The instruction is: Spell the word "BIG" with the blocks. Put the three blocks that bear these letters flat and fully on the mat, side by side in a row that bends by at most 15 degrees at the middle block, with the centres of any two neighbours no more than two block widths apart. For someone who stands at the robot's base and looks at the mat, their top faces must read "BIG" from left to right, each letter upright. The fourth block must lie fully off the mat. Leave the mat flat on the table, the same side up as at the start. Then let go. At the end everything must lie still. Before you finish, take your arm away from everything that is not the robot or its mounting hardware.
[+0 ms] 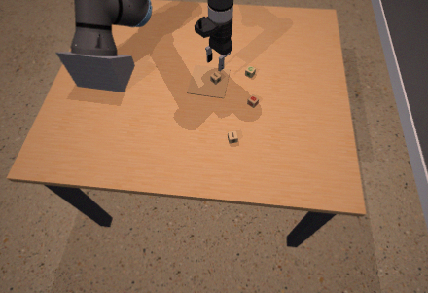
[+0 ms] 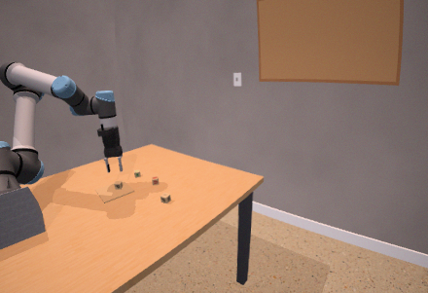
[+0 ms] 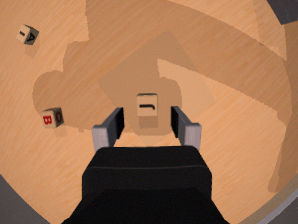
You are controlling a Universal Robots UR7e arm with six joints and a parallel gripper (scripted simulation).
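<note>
My hand is 30 mm past the tan mat and 100 mm above it. The rest, counted from my hand: B block 150 mm ahead, 90 mm to the right, 90 mm below.
</note>
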